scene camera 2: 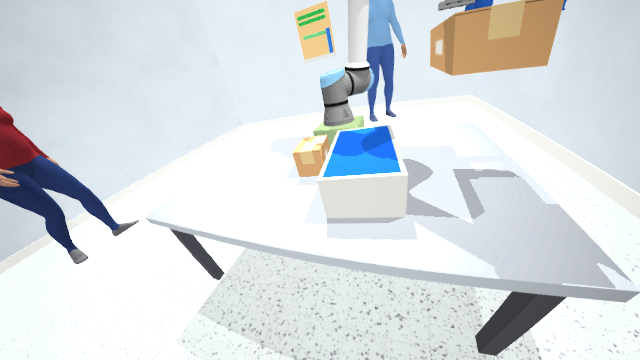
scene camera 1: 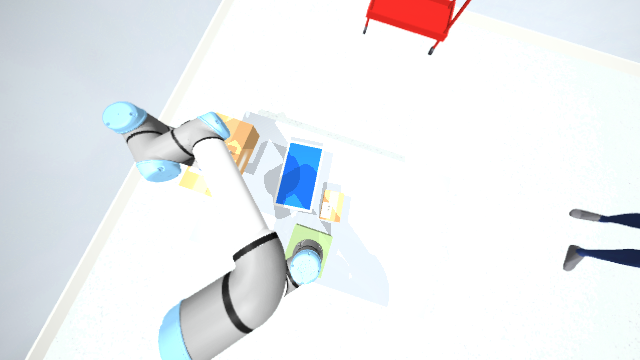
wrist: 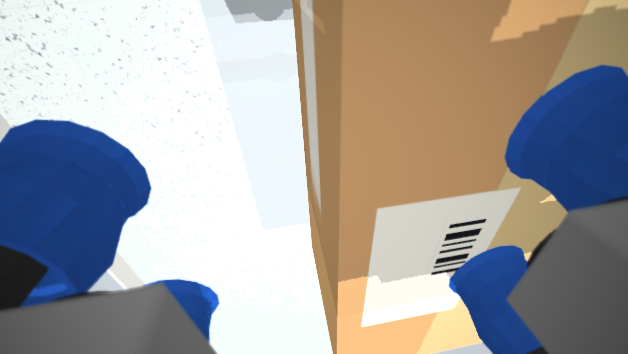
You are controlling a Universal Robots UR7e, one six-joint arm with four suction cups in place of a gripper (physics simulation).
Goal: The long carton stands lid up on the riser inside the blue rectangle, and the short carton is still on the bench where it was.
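Places are measured from the arm's base along level axes (x down, y back, z left), in millimetres.
Where they show: hand at its tool point: (wrist: 325,223); arm's base at its link origin: (scene camera 2: 338,121).
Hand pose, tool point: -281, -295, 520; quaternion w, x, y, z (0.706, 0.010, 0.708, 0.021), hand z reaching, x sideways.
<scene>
Each offset is from my tool point to the centre of the thing, as dx, dy, dz. Level surfaces: height alone.
The long brown carton @[+39, -25, -81] (scene camera 1: 245,134) (scene camera 2: 475,47) (wrist: 425,125) hangs in the air from my suction gripper (scene camera 2: 465,5) (wrist: 325,225), left of the riser in scene camera 1. In the wrist view the right-hand blue cups are over its taped, labelled top face; the left-hand cups are beyond its edge. The arm hides part of the carton in scene camera 1. The white riser @[+324, -82, -370] (scene camera 2: 367,197) stands on the bench @[dx +384] (scene camera 2: 240,210), with the blue rectangle @[+264, -82, -370] (scene camera 1: 307,160) (scene camera 2: 362,155) inside its white rim and no carton on it. The short carton @[+332, +28, -579] (scene camera 1: 331,206) (scene camera 2: 310,159) stands on the bench beside the riser.
The green base block (scene camera 1: 325,240) (scene camera 2: 355,122) under the arm is close to the riser and short carton. A red cart (scene camera 1: 410,17) stands farther off. One person (scene camera 2: 382,65) stands behind the arm and another (scene camera 2: 45,190) is at the left in scene camera 2.
</scene>
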